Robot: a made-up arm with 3 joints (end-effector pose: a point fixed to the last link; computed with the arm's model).
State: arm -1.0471 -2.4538 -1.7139
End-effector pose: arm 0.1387 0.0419 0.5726 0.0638 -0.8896 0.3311 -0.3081
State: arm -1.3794 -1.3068 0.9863
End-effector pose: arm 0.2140 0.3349 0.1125 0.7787 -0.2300 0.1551 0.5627
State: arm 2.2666 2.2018 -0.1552
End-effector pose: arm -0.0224 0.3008 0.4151 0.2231 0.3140 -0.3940 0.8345
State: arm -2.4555 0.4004 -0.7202
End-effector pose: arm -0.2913 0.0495 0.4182 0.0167 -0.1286 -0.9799 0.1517
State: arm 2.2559 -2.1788 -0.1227
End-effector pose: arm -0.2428 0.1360 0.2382 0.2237 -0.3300 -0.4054 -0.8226
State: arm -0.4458 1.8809 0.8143
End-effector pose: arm 0.0073 -0.0577 -0.1480 0.5794 0.6527 -0.1080 -0.4760
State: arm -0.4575 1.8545 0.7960
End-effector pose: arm 0.0096 -0.0588 -0.1443 0.5915 0.6479 -0.1011 -0.4692
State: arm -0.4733 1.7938 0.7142
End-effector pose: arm 0.0262 -0.0481 -0.1372 0.6195 0.6477 -0.0750 -0.4372
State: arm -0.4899 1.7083 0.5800
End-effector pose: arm 0.0495 -0.0226 -0.1298 0.6562 0.6487 -0.0296 -0.3844
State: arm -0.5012 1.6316 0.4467
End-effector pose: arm 0.0661 0.0088 -0.1259 0.6850 0.6480 0.0187 -0.3324
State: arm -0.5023 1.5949 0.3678
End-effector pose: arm 0.0733 0.0302 -0.1250 0.6970 0.6489 0.0469 -0.3016
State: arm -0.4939 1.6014 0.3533
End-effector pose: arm 0.0765 0.0367 -0.1251 0.6945 0.6544 0.0489 -0.2951
